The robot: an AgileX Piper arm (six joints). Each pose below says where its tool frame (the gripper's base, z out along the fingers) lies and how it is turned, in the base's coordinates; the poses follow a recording.
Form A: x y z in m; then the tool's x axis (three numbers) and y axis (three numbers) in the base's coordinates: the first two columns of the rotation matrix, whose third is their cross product.
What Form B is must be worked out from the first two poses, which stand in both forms.
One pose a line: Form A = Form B
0.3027 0.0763 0.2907 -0.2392 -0.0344 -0.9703 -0.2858 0.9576 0.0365 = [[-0.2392 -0.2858 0.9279 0.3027], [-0.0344 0.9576 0.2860 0.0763], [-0.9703 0.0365 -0.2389 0.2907], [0 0 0 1]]
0.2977 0.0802 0.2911 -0.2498 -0.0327 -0.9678 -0.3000 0.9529 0.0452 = [[-0.2498 -0.3000 0.9207 0.2977], [-0.0327 0.9529 0.3016 0.0802], [-0.9678 0.0452 -0.2478 0.2911], [0 0 0 1]]
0.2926 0.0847 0.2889 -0.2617 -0.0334 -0.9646 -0.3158 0.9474 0.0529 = [[-0.2617 -0.3158 0.9121 0.2926], [-0.0334 0.9474 0.3185 0.0847], [-0.9646 0.0529 -0.2585 0.2889], [0 0 0 1]]
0.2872 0.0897 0.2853 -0.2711 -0.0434 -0.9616 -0.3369 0.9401 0.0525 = [[-0.2711 -0.3369 0.9017 0.2872], [-0.0434 0.9401 0.3382 0.0897], [-0.9616 0.0525 -0.2695 0.2853], [0 0 0 1]]
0.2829 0.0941 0.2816 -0.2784 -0.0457 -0.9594 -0.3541 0.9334 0.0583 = [[-0.2784 -0.3541 0.8928 0.2829], [-0.0457 0.9334 0.3560 0.0941], [-0.9594 0.0583 -0.2760 0.2816], [0 0 0 1]]
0.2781 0.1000 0.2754 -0.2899 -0.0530 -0.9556 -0.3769 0.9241 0.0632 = [[-0.2899 -0.3769 0.8797 0.2781], [-0.0530 0.9241 0.3785 0.1000], [-0.9556 0.0632 -0.2879 0.2754], [0 0 0 1]]
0.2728 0.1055 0.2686 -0.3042 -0.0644 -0.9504 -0.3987 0.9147 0.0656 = [[-0.3042 -0.3987 0.8651 0.2728], [-0.0644 0.9147 0.3989 0.1055], [-0.9504 0.0656 -0.3039 0.2686], [0 0 0 1]]
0.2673 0.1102 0.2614 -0.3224 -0.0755 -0.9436 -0.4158 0.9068 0.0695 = [[-0.3224 -0.4158 0.8504 0.2673], [-0.0755 0.9068 0.4148 0.1102], [-0.9436 0.0695 -0.3237 0.2614], [0 0 0 1]]
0.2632 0.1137 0.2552 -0.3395 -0.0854 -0.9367 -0.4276 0.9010 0.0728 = [[-0.3395 -0.4276 0.8377 0.2632], [-0.0854 0.9010 0.4252 0.1137], [-0.9367 0.0728 -0.3424 0.2552], [0 0 0 1]]
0.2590 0.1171 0.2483 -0.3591 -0.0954 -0.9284 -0.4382 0.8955 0.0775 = [[-0.3591 -0.4382 0.8240 0.2590], [-0.0954 0.8955 0.4347 0.1171], [-0.9284 0.0775 -0.3634 0.2483], [0 0 0 1]]
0.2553 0.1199 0.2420 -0.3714 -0.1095 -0.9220 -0.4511 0.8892 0.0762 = [[-0.3714 -0.4511 0.8115 0.2553], [-0.1095 0.8892 0.4442 0.1199], [-0.9220 0.0762 -0.3796 0.2420], [0 0 0 1]]
